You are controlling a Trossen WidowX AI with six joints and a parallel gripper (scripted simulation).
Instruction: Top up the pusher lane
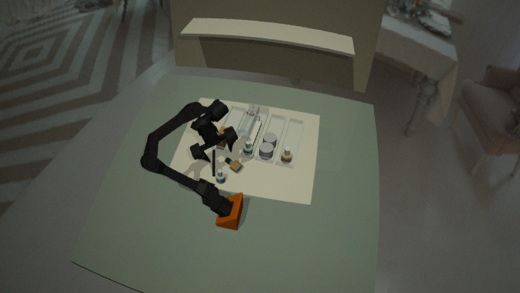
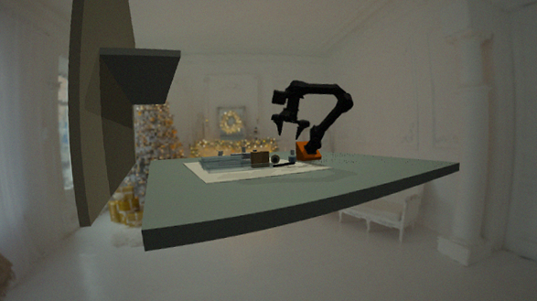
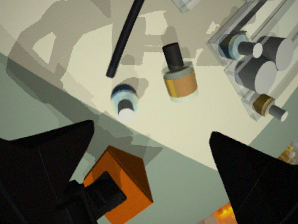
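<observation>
The thin black rod is 12 cm below my gripper tip, 6 cm to the left of it and 5 cm ahead of it. Also, from my gripper tip: sprung lane: 30 cm ahead, 11 cm below, 6 cm to the right.
</observation>
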